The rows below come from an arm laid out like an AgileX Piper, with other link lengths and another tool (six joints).
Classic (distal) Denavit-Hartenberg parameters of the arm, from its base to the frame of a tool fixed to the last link. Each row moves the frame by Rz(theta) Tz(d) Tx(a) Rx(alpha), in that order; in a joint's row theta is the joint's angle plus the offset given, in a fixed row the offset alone. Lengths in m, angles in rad.
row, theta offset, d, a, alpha
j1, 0, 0.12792, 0, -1.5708
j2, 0.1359, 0, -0.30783, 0
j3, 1.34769, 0, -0.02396, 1.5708
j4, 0, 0.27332, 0, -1.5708
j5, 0, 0, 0, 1.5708
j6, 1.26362, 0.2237, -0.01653, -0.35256
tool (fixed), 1.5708, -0.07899, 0, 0
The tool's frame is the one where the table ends.
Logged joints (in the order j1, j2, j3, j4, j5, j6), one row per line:
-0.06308, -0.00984, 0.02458, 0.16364, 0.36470, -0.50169
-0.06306, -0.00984, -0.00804, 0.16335, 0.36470, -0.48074
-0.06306, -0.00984, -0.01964, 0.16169, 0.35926, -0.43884
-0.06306, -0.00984, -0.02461, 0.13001, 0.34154, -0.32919
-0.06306, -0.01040, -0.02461, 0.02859, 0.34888, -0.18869
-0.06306, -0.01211, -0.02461, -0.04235, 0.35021, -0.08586
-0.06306, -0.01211, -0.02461, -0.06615, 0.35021, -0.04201
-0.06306, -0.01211, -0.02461, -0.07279, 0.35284, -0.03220
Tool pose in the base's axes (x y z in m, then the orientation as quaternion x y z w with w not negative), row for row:
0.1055, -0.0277, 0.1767, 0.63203, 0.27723, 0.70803, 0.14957
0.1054, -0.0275, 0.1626, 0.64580, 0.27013, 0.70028, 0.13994
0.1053, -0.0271, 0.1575, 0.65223, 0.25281, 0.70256, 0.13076
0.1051, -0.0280, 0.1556, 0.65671, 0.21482, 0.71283, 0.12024
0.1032, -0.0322, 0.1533, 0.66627, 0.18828, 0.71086, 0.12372
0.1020, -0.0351, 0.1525, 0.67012, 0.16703, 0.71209, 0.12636
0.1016, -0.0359, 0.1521, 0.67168, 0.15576, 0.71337, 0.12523
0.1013, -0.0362, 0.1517, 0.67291, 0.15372, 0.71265, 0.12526
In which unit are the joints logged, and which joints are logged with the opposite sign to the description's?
The joints are logged in radians. Opposite sign: j3.
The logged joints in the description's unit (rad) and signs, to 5 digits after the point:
-0.06308, -0.00984, -0.02458, 0.16364, 0.36470, -0.50169
-0.06306, -0.00984, 0.00804, 0.16335, 0.36470, -0.48074
-0.06306, -0.00984, 0.01964, 0.16169, 0.35926, -0.43884
-0.06306, -0.00984, 0.02461, 0.13001, 0.34154, -0.32919
-0.06306, -0.01040, 0.02461, 0.02859, 0.34888, -0.18869
-0.06306, -0.01211, 0.02461, -0.04235, 0.35021, -0.08586
-0.06306, -0.01211, 0.02461, -0.06615, 0.35021, -0.04201
-0.06306, -0.01211, 0.02461, -0.07279, 0.35284, -0.03220

